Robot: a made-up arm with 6 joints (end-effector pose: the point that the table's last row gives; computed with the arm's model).
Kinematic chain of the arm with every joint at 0, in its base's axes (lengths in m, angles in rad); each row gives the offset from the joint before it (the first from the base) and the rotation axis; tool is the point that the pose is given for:
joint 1: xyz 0 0 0.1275 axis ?
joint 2: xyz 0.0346 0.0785 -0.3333 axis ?
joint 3: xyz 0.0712 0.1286 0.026 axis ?
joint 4: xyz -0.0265 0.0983 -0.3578 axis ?
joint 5: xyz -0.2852 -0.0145 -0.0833 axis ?
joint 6: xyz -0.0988 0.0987 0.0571 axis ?
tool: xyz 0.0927 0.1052 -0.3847
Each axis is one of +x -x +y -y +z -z.
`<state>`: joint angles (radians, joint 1 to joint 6).
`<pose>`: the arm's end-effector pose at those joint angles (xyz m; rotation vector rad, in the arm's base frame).
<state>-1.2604 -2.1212 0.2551 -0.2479 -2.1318 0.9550</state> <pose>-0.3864 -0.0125 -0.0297 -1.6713 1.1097 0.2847</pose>
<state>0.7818 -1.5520 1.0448 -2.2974 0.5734 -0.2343</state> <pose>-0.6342 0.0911 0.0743 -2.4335 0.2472 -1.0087</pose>
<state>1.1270 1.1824 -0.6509 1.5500 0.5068 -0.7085</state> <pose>-0.7425 -0.0752 0.2335 2.5771 -0.4744 -0.1284</pose>
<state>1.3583 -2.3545 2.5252 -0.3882 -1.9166 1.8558</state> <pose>-0.4931 0.7769 -0.2244 -0.4240 1.7698 -1.0254</pose>
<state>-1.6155 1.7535 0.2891 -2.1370 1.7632 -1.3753</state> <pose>0.5331 -0.4972 -0.2373 -1.2746 0.0781 0.6093</pose>
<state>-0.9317 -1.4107 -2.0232 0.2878 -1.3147 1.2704</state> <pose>0.6135 0.6492 0.6011 1.4239 -1.1096 -0.9818</pose>
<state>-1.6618 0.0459 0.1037 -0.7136 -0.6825 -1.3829</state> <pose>0.9924 0.1604 0.0818 -0.0977 -1.9381 -0.9783</pose>
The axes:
joint 1: +y
joint 2: -x
joint 3: +z
joint 4: -x
joint 5: +y
joint 6: +x

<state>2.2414 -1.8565 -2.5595 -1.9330 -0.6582 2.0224</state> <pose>-0.0904 -0.0527 -0.3463 -1.1318 -0.8171 -0.2785</pose>
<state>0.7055 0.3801 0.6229 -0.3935 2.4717 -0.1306</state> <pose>-0.5774 -0.0050 0.0733 0.5935 -2.6934 -0.7101</pose>
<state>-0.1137 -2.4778 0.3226 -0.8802 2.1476 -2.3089</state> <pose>-0.0591 0.3550 0.4280 0.2377 -2.4254 0.6351</pose>
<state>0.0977 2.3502 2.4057 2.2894 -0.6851 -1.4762</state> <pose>0.1641 0.1928 -0.0869 -0.6988 1.7085 -2.3111</pose>
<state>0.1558 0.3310 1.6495 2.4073 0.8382 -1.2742</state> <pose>-0.0626 -0.2276 -0.1218 2.5137 1.3872 0.5549</pose>
